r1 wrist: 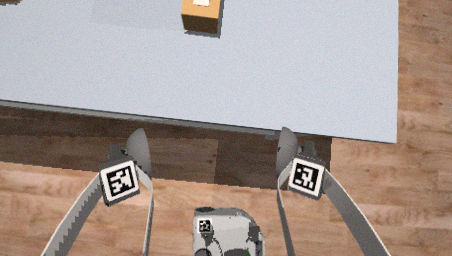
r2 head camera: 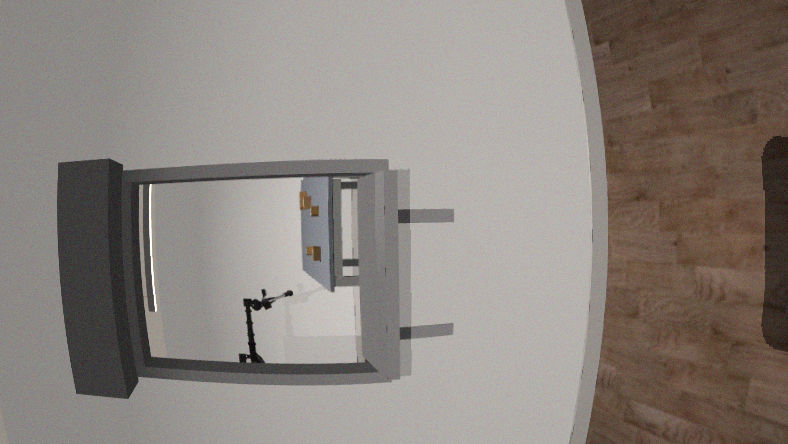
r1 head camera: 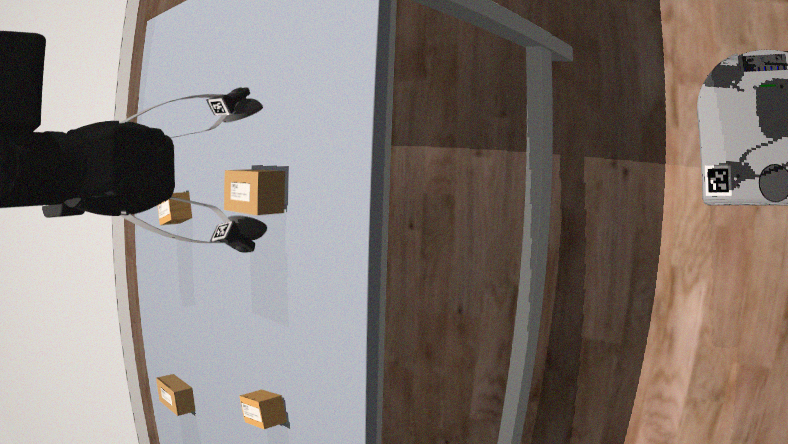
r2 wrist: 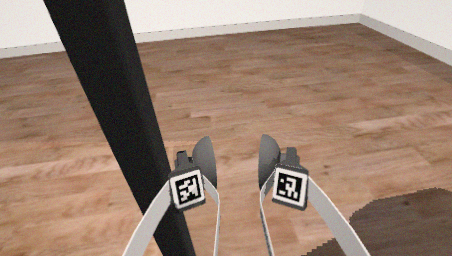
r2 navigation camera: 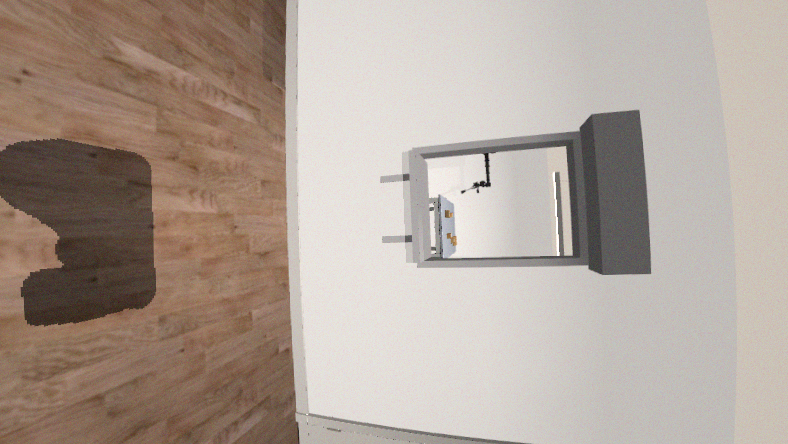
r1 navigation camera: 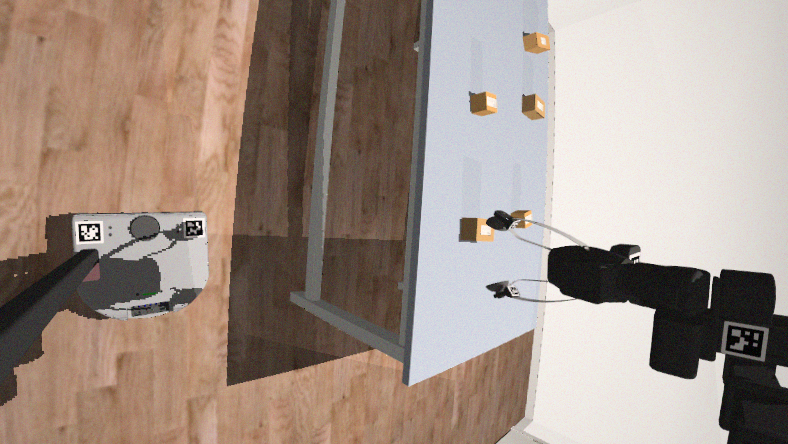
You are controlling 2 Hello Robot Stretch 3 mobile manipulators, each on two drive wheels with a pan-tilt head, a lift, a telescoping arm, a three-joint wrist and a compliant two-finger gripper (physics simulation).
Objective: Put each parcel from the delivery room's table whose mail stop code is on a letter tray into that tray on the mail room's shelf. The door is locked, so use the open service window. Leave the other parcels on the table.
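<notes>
Several brown parcels with white labels, among them a larger one [r1 head camera: 256, 191] [r1 navigation camera: 477, 229] and smaller ones [r1 head camera: 175, 394] [r1 head camera: 263, 409] [r1 navigation camera: 536, 42], stand on the blue-grey table [r1 head camera: 330, 275] [r1 navigation camera: 452, 308] [r1 wrist: 300, 75]. The label codes are too small to read. r1's gripper [r1 head camera: 248, 168] [r1 navigation camera: 499, 254] [r1 wrist: 213, 150] is open and empty, raised above the table; one finger partly covers a small parcel [r1 head camera: 176, 208] [r1 navigation camera: 522, 218]. In r1's wrist view a parcel [r1 wrist: 201, 17] lies at the top edge. r2's gripper [r2 wrist: 237, 160] is open and empty over the floor. The letter trays and shelf do not show.
The open service window's frame [r2 head camera: 259, 168] [r2 navigation camera: 496, 142] has a ledge [r2 head camera: 377, 264] and a dark box [r2 head camera: 90, 275] [r2 navigation camera: 620, 193] above it. Through it the table and r1's arm show. r1's base [r1 navigation camera: 181, 270] stands beside the table. A dark post [r2 wrist: 110, 90] crosses r2's wrist view.
</notes>
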